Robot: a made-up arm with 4 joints. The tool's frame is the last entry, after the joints. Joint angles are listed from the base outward.
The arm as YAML. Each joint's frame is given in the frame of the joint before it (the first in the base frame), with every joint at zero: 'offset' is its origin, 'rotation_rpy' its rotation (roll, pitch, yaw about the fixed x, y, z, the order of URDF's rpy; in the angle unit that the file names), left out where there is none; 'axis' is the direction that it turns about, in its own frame. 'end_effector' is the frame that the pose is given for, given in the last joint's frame.
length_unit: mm
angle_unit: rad
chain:
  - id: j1
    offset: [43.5, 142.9, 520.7]
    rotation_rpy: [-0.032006, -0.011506, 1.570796]
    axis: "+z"
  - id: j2
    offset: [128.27, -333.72, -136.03]
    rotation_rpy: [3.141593, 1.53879, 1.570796]
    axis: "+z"
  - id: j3
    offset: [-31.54, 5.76, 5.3]
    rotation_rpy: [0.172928, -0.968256, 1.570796]
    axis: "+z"
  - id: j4
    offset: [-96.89, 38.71, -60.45]
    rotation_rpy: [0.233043, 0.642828, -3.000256]
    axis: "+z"
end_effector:
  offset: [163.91, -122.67, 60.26]
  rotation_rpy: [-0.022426, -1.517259, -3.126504]
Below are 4 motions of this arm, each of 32 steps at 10 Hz.
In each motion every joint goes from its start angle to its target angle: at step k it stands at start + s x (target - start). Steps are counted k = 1, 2, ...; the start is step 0. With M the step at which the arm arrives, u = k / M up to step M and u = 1 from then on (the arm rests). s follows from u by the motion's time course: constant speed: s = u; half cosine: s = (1 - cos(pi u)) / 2; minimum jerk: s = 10 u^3 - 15 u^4 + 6 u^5.
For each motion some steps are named. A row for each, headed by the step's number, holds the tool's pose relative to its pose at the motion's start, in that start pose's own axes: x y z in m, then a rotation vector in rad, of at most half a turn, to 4 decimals.
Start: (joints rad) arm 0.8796 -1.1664 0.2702 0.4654
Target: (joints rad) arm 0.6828 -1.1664 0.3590 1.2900
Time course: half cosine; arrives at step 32
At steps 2, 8, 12, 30, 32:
2: -0.0001 -0.0017 0.0009 0.0070 -0.0011 0.0007
8: -0.0010 -0.0263 0.0134 0.1061 -0.0166 0.0115
12: -0.0020 -0.0567 0.0260 0.2236 -0.0341 0.0268
30: -0.0022 -0.1923 0.0524 0.7166 -0.0923 0.1196
32: -0.0021 -0.1942 0.0524 0.7236 -0.0929 0.1213

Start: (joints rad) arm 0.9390 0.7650 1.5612 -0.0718
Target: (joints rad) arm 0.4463 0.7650 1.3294 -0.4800
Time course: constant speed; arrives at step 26
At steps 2, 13, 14, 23, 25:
2: 0.0018 0.0014 -0.0143 -0.0090 0.0104 0.0123
13: 0.0050 0.0174 -0.0916 -0.0571 0.0522 0.0876
14: 0.0048 0.0195 -0.0984 -0.0613 0.0547 0.0949
23: -0.0014 0.0430 -0.1576 -0.0985 0.0659 0.1631
25: -0.0037 0.0492 -0.1701 -0.1065 0.0657 0.1784

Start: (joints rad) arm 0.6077 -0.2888 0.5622 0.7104
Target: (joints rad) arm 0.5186 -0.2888 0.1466 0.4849
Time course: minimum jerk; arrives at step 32
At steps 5, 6, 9, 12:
5: 0.0007 0.0033 -0.0036 -0.0166 0.0054 0.0057
6: 0.0011 0.0053 -0.0060 -0.0271 0.0088 0.0094
9: 0.0028 0.0149 -0.0175 -0.0776 0.0248 0.0270
12: 0.0045 0.0284 -0.0356 -0.1538 0.0475 0.0538

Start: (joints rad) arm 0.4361 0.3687 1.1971 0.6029
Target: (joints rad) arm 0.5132 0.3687 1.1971 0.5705
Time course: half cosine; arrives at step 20
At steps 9, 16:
9: -0.0023 0.0110 0.0015 -0.0412 -0.0013 -0.0179
16: -0.0048 0.0235 0.0028 -0.0884 -0.0024 -0.0385

